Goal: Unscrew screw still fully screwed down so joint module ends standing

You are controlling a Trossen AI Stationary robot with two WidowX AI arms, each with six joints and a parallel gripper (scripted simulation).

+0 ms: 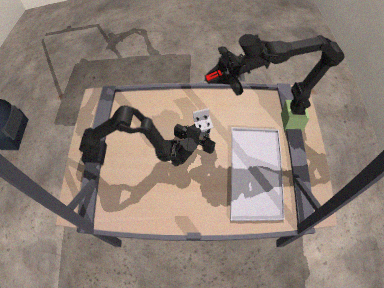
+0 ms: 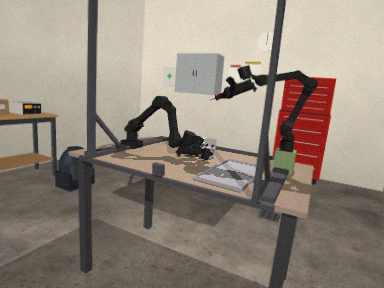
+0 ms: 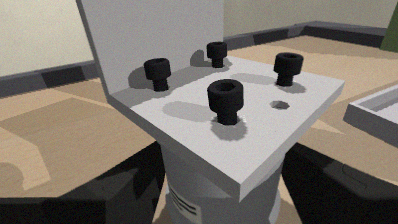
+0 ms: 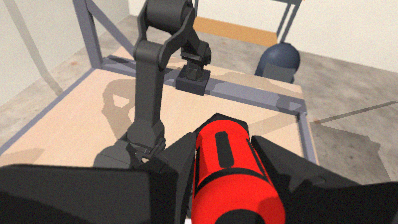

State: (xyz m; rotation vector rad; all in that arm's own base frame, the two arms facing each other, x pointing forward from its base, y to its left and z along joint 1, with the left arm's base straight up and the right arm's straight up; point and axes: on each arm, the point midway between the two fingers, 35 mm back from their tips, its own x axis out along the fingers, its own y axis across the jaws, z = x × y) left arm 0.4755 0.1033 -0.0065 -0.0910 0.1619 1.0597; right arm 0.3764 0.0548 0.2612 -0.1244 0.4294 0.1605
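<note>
Now: the red screwdriver 2 cm to the left of my right hand and 1 cm below it. From my right hand the other things lie so: shallow grey tray (23 cm behind, 14 cm to the right, 37 cm below); joint module (1 cm ahead, 5 cm to the left, 34 cm below); l-shaped bracket (2 cm ahead, 5 cm to the left, 30 cm below).
Now: the joint module 2 cm to the right of my left hand, 2 cm ahead of it and 1 cm below it. Round my left hand: shallow grey tray 22 cm behind, 20 cm to the right, 3 cm below; then dark frame rail 28 cm ahead, 3 cm to the right, 3 cm below; then l-shaped bracket 4 cm above, 2 cm to the right, 2 cm ahead.
</note>
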